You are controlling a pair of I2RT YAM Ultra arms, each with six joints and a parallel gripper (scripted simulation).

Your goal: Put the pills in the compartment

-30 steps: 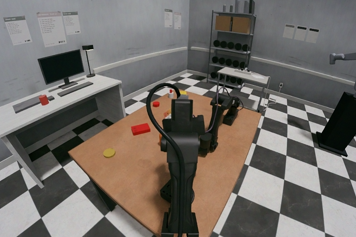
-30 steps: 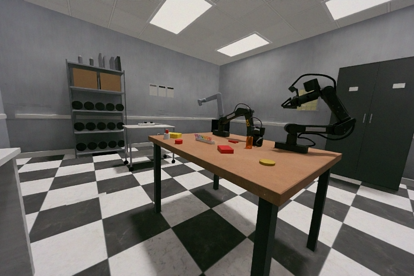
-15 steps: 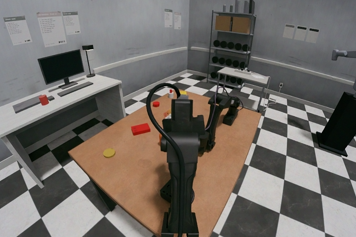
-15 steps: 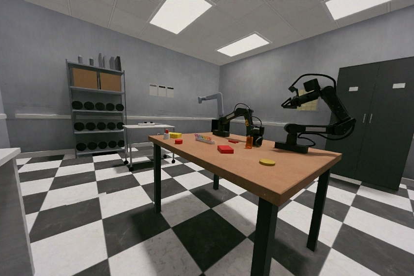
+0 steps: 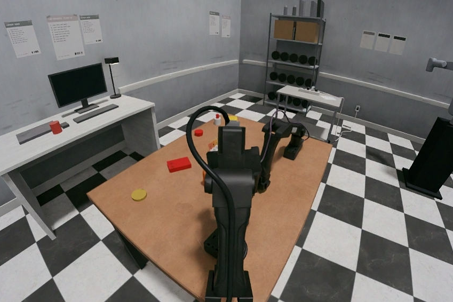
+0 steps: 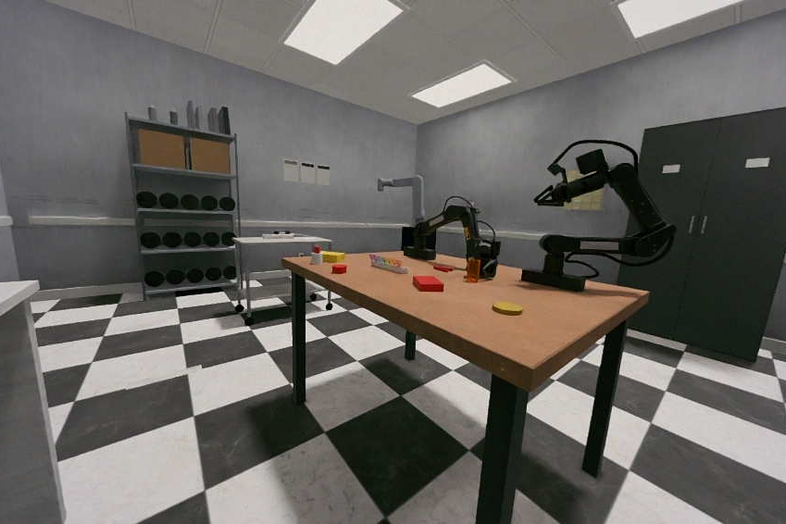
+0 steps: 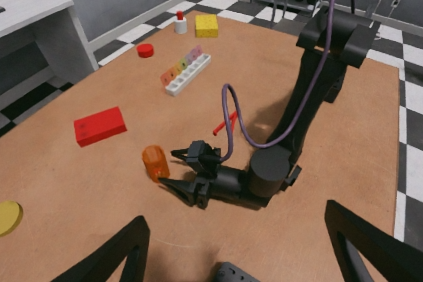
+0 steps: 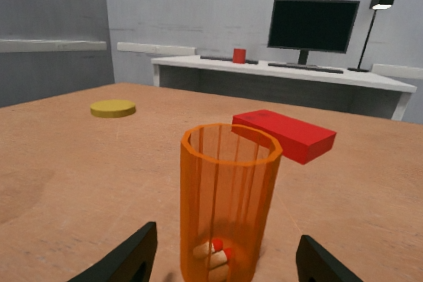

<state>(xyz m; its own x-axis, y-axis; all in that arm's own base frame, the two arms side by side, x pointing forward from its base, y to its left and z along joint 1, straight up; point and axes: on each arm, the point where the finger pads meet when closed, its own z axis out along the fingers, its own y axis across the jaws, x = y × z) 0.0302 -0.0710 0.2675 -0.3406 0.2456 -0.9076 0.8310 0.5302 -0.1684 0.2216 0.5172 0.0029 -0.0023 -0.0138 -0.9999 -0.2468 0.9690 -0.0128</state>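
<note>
The orange pill bottle is 2 cm below my right hand, 2 cm ahead of it and 1 cm to the left of it.
</note>
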